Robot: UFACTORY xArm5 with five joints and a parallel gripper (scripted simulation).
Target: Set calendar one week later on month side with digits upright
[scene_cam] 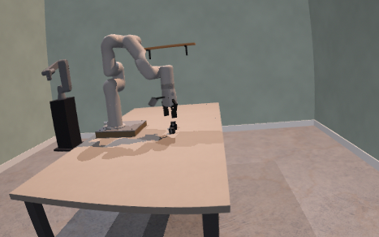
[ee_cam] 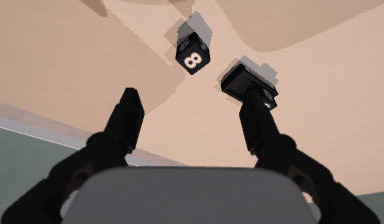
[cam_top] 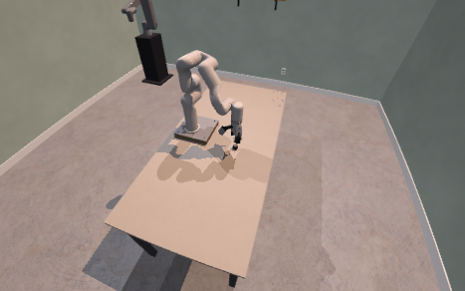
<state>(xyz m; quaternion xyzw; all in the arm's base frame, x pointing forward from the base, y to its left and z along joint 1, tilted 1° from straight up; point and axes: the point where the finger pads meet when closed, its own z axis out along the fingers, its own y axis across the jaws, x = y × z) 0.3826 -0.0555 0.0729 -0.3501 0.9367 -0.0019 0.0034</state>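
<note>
My gripper is now 9 cm above the black cube. The rest, counted from my hand: black calendar tray (1 cm behind, 10 cm to the left, 10 cm below).
</note>
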